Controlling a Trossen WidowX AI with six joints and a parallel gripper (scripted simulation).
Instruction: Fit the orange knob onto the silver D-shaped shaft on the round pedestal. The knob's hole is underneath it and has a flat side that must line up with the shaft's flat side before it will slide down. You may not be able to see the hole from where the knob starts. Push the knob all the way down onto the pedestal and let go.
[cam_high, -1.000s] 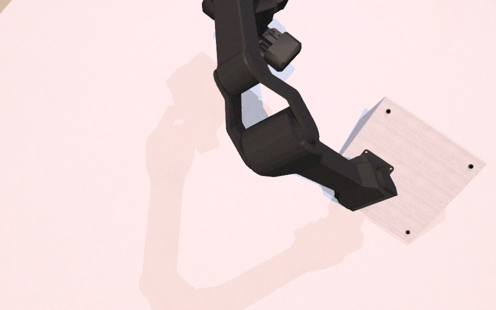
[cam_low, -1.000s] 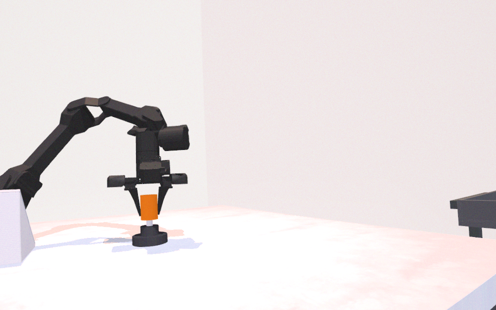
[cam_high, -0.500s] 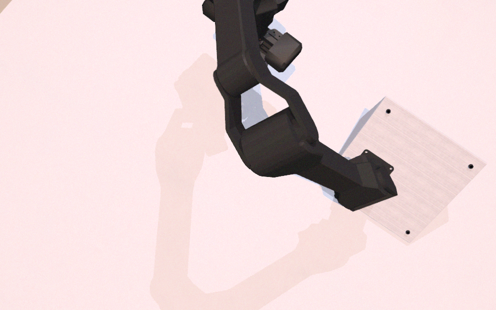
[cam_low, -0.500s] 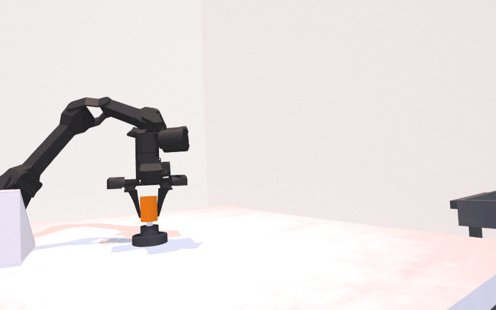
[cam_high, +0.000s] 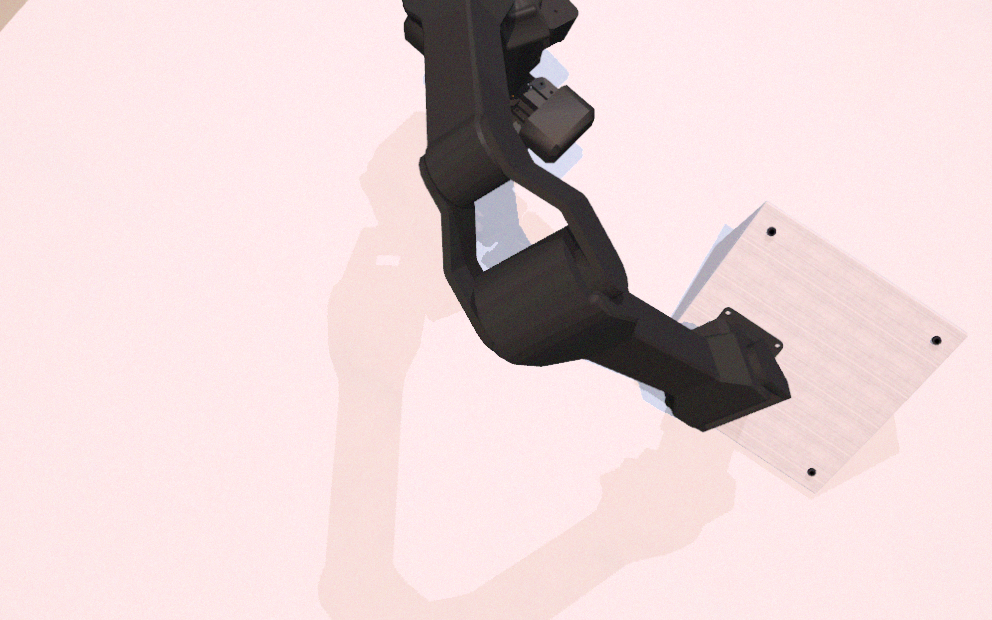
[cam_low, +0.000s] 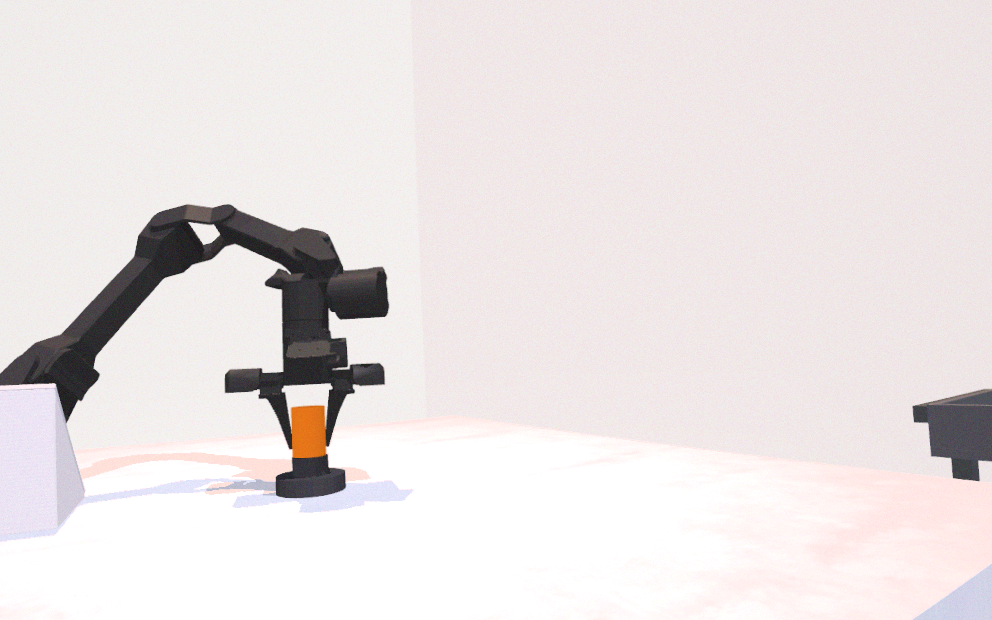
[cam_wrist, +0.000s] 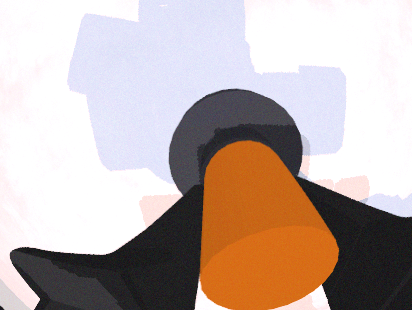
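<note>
My gripper tip is now 20 mm above the dark round pedestal. From my gripper tip the other things lie so: orange knob (30 mm above).
</note>
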